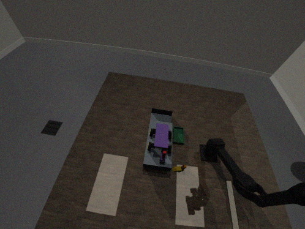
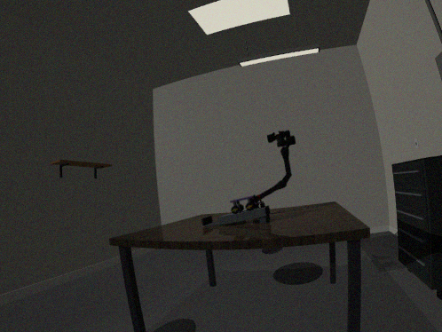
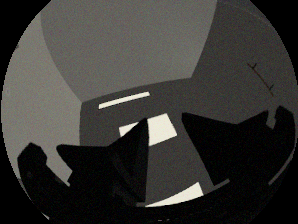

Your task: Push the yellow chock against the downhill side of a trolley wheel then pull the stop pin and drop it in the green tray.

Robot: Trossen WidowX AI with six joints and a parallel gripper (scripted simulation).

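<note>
My gripper tip is 620 mm above the yellow chock, 370 mm short of it and 130 mm to the left of it. Also, from my gripper tip: red-headed stop pin (510 mm below, 480 mm ahead, 160 mm to the right); then dark raised ramp end (610 mm below, 520 mm to the right, 460 mm ahead); then purple trolley (530 mm below, 490 mm ahead, 260 mm to the right).
</note>
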